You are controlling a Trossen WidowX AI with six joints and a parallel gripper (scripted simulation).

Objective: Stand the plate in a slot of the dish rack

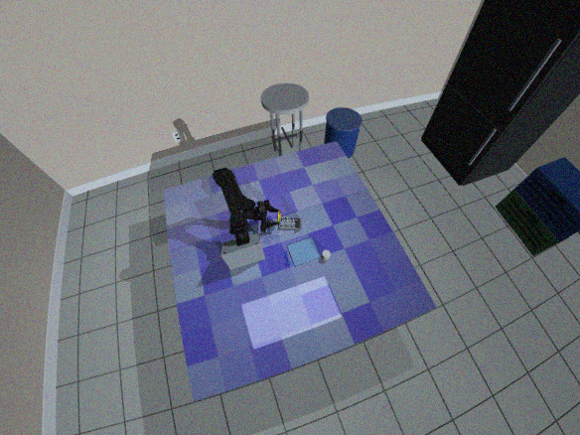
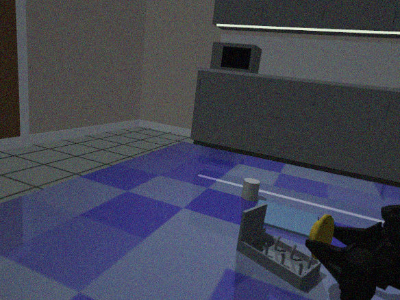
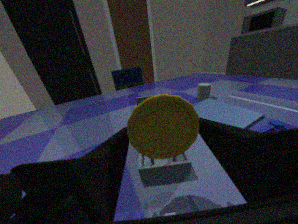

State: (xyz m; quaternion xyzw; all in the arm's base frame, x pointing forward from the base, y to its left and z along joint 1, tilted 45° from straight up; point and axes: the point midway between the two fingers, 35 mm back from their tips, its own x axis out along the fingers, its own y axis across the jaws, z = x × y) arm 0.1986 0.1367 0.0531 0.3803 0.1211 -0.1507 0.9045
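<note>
Now: gripper tip 5 cm short of the grey dish rack, 2 cm to the left of it and 6 cm above it. Also, from my gripper tip: blue spoon: 3 cm behind, 23 cm to the right, 8 cm below; yellow plate: 1 cm behind.
</note>
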